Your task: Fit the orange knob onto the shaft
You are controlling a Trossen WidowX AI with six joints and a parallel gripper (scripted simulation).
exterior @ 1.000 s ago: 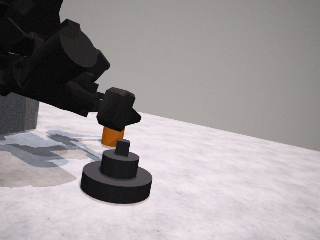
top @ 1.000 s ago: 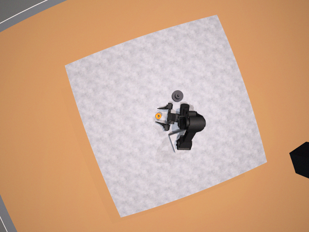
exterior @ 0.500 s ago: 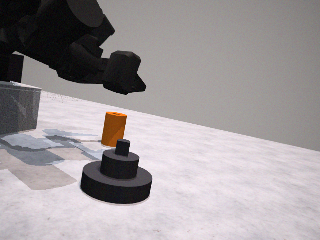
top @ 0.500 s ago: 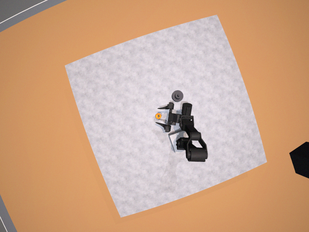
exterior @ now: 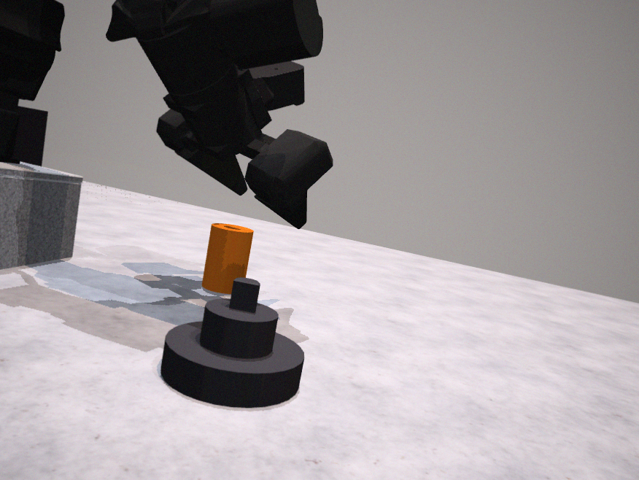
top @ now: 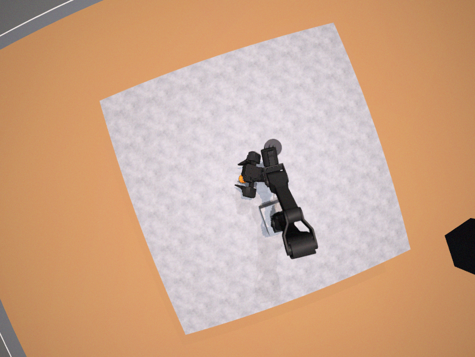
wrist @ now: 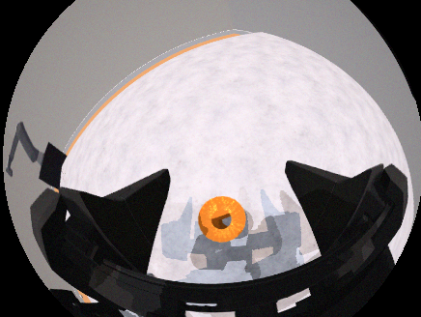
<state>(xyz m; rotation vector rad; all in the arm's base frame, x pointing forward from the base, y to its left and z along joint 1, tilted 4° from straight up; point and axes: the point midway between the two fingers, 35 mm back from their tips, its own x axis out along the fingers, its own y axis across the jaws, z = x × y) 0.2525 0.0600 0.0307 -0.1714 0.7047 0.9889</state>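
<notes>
My gripper tip is now 50 mm above the orange knob, 30 mm past it and 20 mm to the left of it. Round my gripper tip: round pedestal: 210 mm to the right, 50 mm below, 40 mm ahead.
</notes>
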